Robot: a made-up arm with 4 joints. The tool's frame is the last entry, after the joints.
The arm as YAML. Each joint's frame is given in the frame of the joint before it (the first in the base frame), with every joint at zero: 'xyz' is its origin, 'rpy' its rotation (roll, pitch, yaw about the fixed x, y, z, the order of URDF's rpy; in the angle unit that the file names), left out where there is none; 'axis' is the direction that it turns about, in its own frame. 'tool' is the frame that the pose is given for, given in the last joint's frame.
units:
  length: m
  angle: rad
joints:
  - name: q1
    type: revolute
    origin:
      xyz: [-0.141, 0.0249, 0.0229]
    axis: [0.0, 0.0, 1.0]
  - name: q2
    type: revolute
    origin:
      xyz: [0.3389, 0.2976, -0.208]
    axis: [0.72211, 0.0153, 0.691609]
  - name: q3
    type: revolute
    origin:
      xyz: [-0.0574, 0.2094, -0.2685]
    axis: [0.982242, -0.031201, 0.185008]
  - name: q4
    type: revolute
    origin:
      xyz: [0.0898, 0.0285, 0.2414]
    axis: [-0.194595, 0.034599, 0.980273]
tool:
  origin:
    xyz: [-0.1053, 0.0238, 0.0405]
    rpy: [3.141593, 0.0, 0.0]
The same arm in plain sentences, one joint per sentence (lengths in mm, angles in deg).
The arm has four revolute joints in a row. What follows holds with every joint at zero, and every direction is one of the base frame's.
Joint 1 is mounted 141 mm along -x and 24.9 mm along +y and 22.9 mm along +z from the base frame's origin and turns about +z.
Joint 2 is mounted 338.9 mm along +x and 297.6 mm along +y and 208 mm along -z from joint 1 and turns about the direction (0.72211, 0.0153, 0.691609).
Joint 3 is mounted 57.4 mm along -x and 209.4 mm along +y and 268.5 mm along -z from joint 2 and turns about the direction (0.982242, -0.031201, 0.185008).
Joint 4 is mounted 89.8 mm along +x and 28.5 mm along +y and 241.4 mm along +z from joint 3 and turns about the direction (-0.194595, 0.034599, 0.980273).
The tool frame, which is the frame that the pose is given for, is mounted 105.3 mm along -x and 23.8 mm along +y and 40.5 mm along +z from joint 4; its axes are the base frame's turned by roll -180, pitch 0 and yaw 0 deg (as in URDF: about the fixed x, then y, then z).

